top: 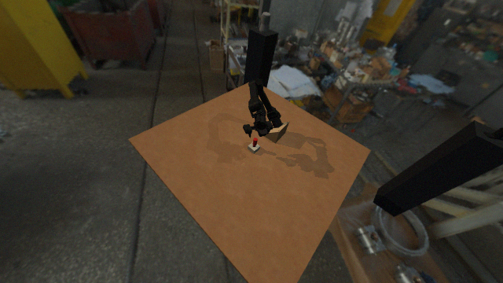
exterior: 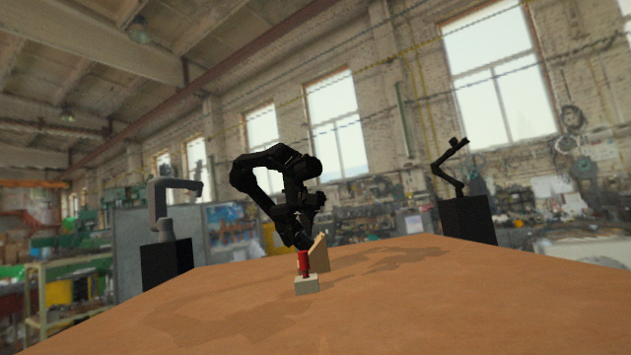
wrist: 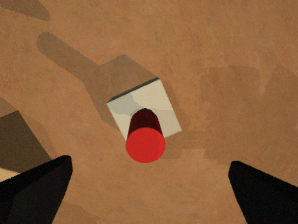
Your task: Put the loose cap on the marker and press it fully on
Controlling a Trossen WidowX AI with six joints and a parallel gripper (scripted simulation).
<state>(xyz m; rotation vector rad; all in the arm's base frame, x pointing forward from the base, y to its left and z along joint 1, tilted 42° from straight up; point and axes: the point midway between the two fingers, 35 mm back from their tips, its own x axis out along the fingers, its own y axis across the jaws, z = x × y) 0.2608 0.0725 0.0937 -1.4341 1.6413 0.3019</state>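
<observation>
Now: gripper tip 6 cm above the red cap. The rest, counted from my gripper tip: holder block: 13 cm below.
</observation>
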